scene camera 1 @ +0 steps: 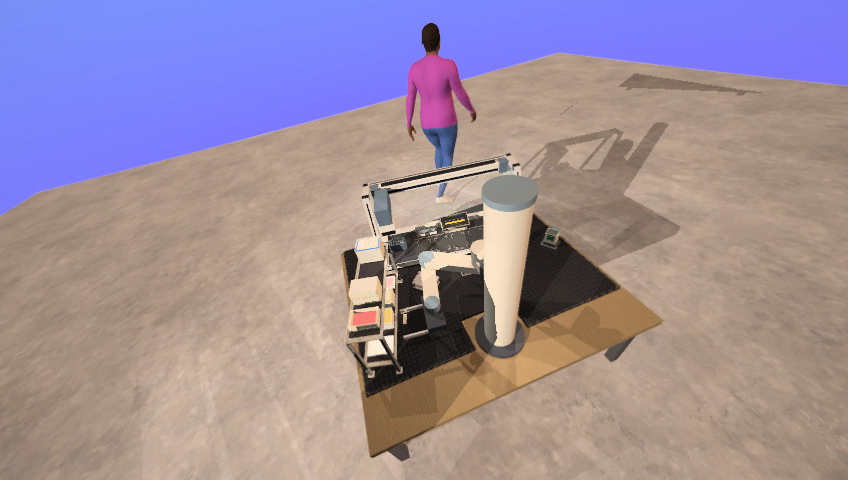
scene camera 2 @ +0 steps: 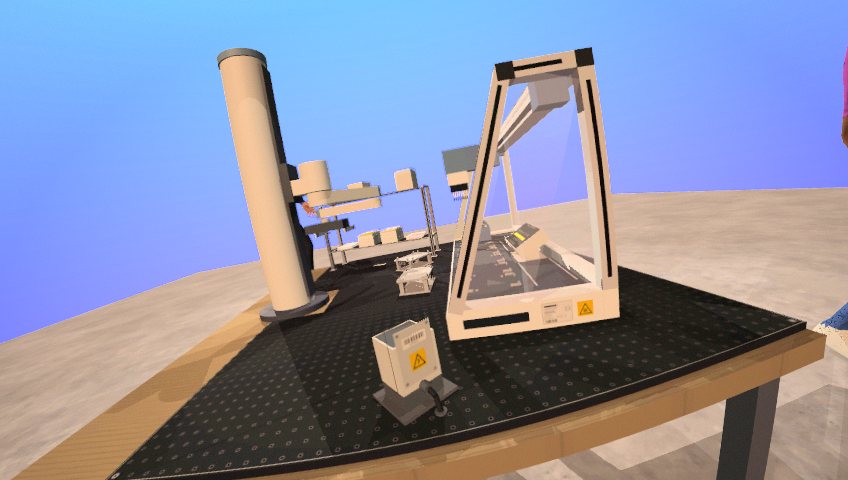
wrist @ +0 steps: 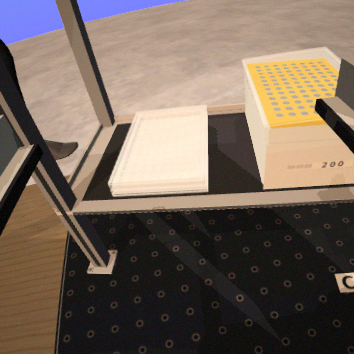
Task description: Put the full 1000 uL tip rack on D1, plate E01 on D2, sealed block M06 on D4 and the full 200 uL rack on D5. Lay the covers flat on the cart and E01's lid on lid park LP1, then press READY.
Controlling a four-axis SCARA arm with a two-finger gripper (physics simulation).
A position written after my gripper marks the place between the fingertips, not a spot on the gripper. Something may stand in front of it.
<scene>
My gripper [wrist: 170, 105] holds nothing. Further things: a cart posts [wrist: 74, 27] and a cart shelf [wrist: 80, 183].
</scene>
